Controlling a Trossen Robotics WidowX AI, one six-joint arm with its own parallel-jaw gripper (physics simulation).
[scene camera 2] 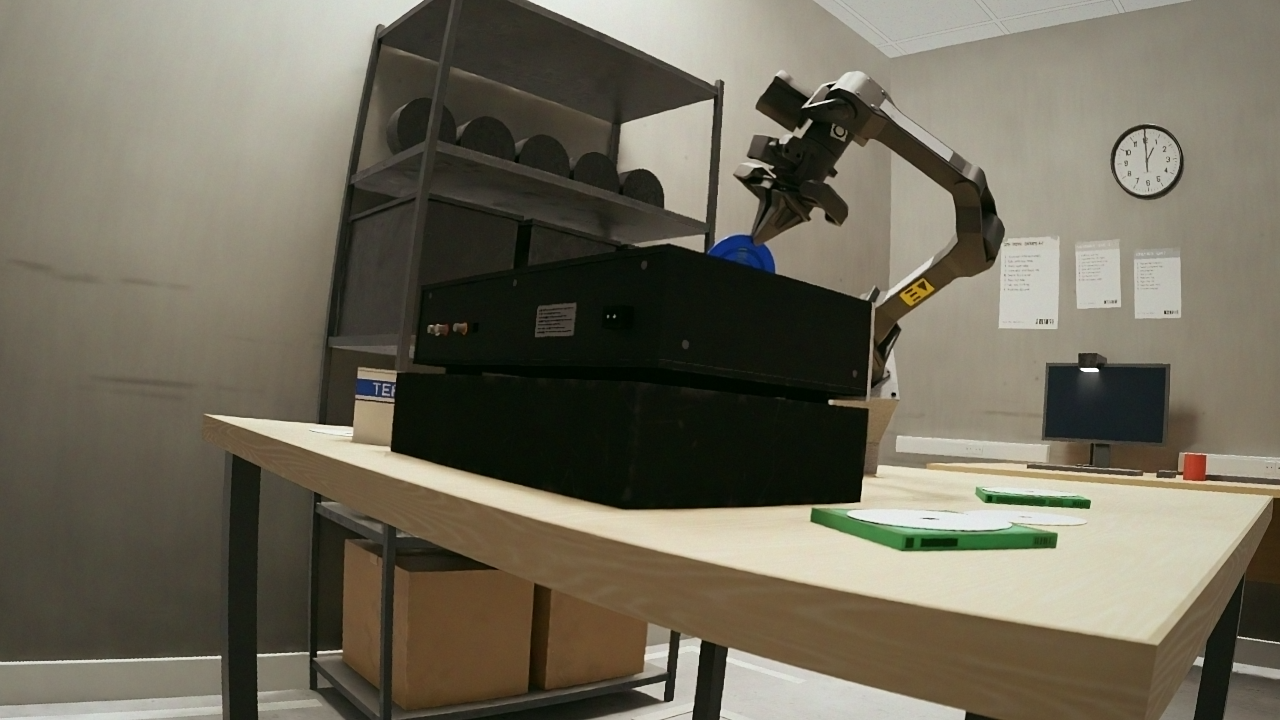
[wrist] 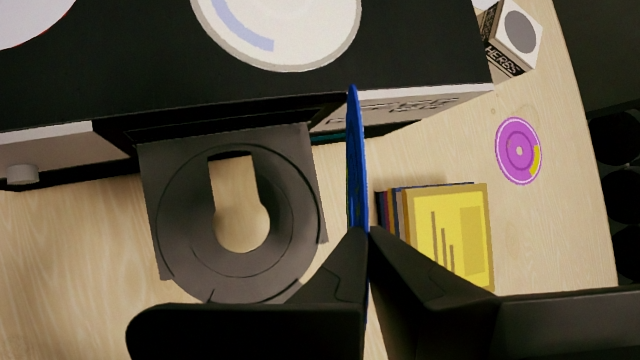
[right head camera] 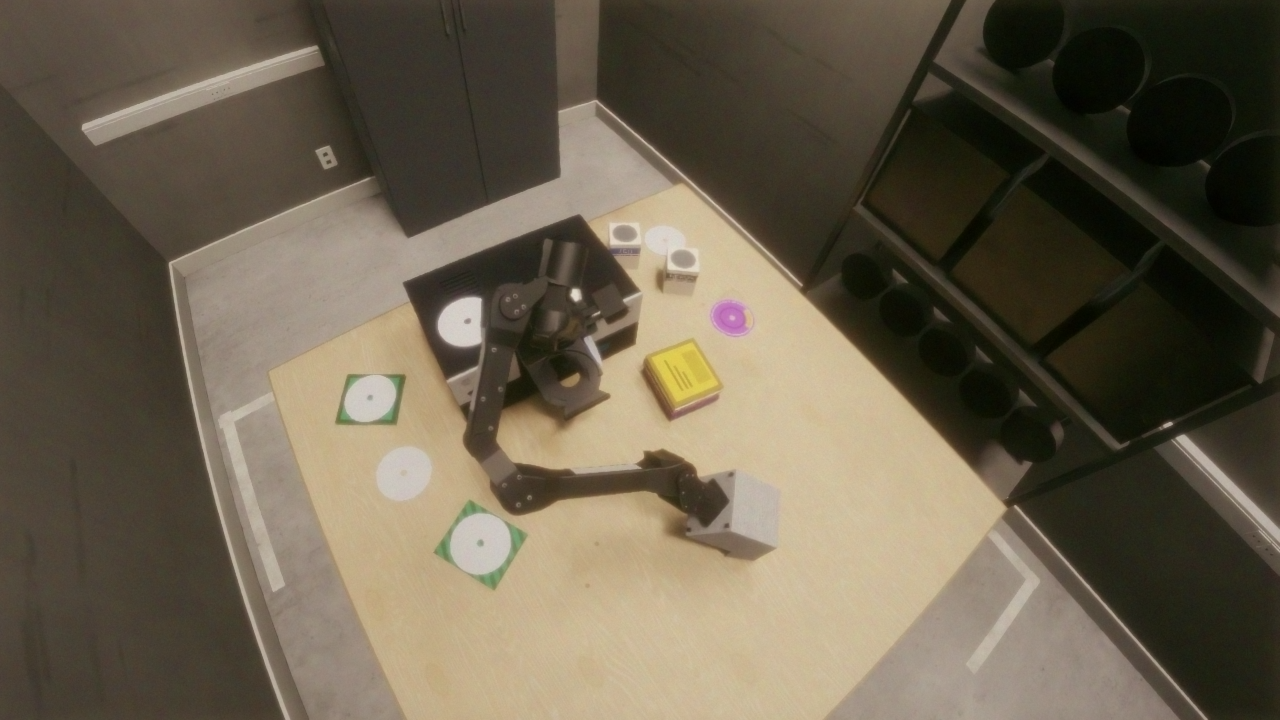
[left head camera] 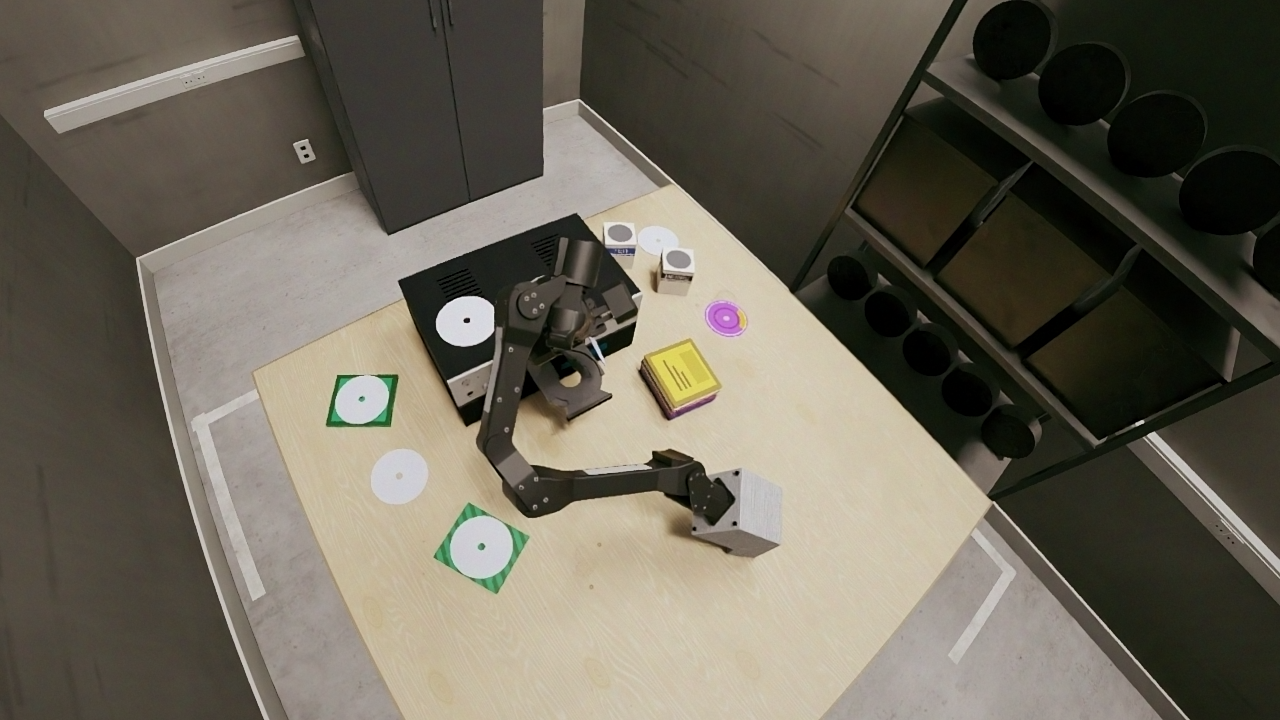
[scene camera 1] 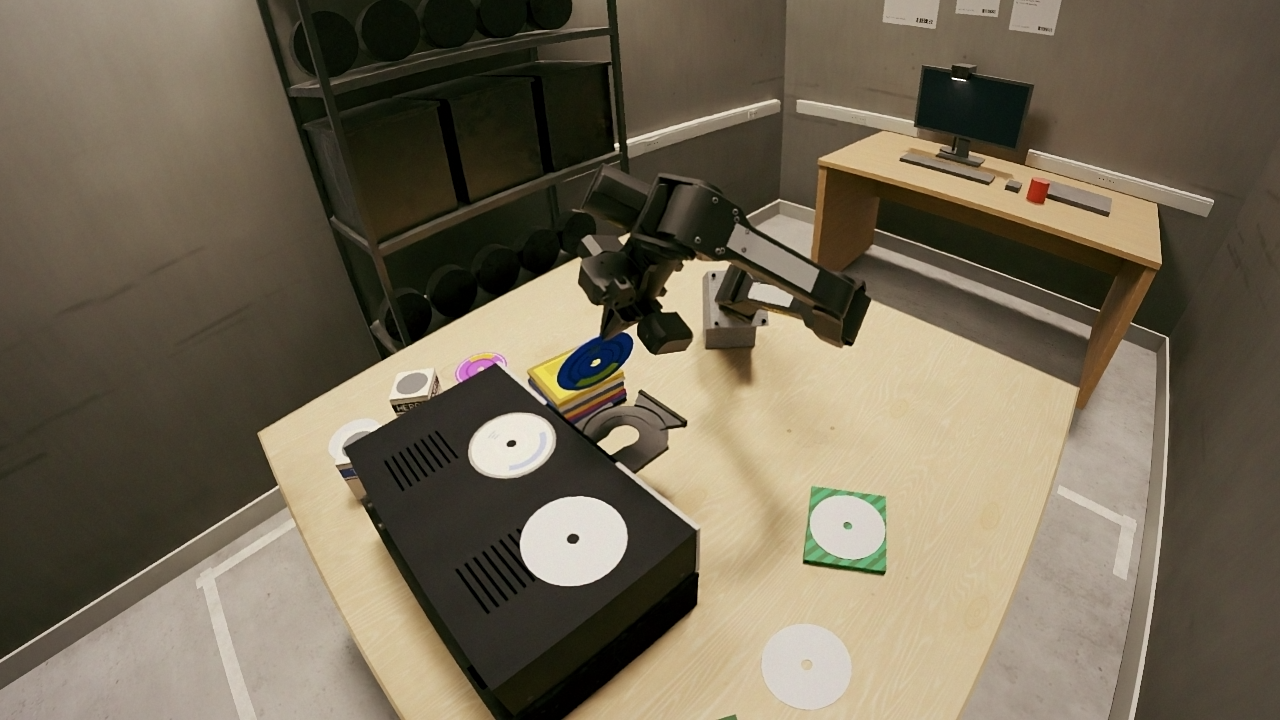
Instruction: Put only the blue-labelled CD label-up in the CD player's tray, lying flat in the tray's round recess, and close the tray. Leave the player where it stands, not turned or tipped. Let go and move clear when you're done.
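Frame: origin at the arm's base, x ahead, y left, z up, level; centimetres.
Seen in the pictures: gripper, fingertip midpoint: (scene camera 2: 752, 244) (wrist: 364, 238) (scene camera 1: 603, 338); arm's base, origin of the base link: (right head camera: 710, 502) (left head camera: 716, 501) (scene camera 1: 738, 298).
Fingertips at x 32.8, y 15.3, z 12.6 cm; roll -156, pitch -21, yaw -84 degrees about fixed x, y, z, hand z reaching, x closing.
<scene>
Pixels of each thing's middle, then the offset from my fingertips to it. "spot": a spot on its surface instead.
- blue-labelled CD, body centre: (wrist: 353, 212) (scene camera 2: 737, 280) (scene camera 1: 595, 362) (right head camera: 586, 336) dx +1.0, dy -1.7, dz -4.7 cm
- white disc, body centre: (scene camera 1: 573, 539) (left head camera: 466, 320) (right head camera: 467, 321) dx +13.7, dy +19.9, dz -9.8 cm
- pale-labelled disc, body centre: (scene camera 1: 511, 443) dx +15.6, dy +2.2, dz -9.8 cm
- yellow top, surface spot: (wrist: 450, 200) spot: dx +3.7, dy -22.5, dz -22.3 cm
- purple disc, body centre: (wrist: 519, 150) (scene camera 1: 480, 368) (right head camera: 732, 317) (left head camera: 726, 318) dx +14.1, dy -43.7, dz -29.5 cm
My gripper (wrist: 364, 238) (scene camera 1: 609, 334) (scene camera 2: 758, 241) is shut on the rim of the blue-labelled CD (wrist: 355, 150) (scene camera 1: 575, 368) (scene camera 2: 741, 252). The CD hangs steeply on edge below the fingertips, its blue label with a yellow-green arc facing scene camera 1. In the head views the arm hides most of it. The black CD player (left head camera: 420, 300) (right head camera: 429, 300) (scene camera 1: 438, 537) (scene camera 2: 760, 331) has its grey tray (wrist: 185, 200) (left head camera: 588, 395) (right head camera: 586, 394) (scene camera 1: 656, 438) out, with the round recess empty. In the wrist view the CD is right of the recess, in front of the player's front panel.
A white disc (left head camera: 452, 324) (scene camera 1: 595, 519) and a pale-labelled disc (scene camera 1: 487, 447) (wrist: 325, 45) lie on the player. A stack of cases with a yellow top (left head camera: 693, 358) (wrist: 450, 200) stands beside the tray. A purple disc (left head camera: 716, 313) (wrist: 507, 145) and small boxes (left head camera: 673, 275) (left head camera: 619, 248) are nearby.
</scene>
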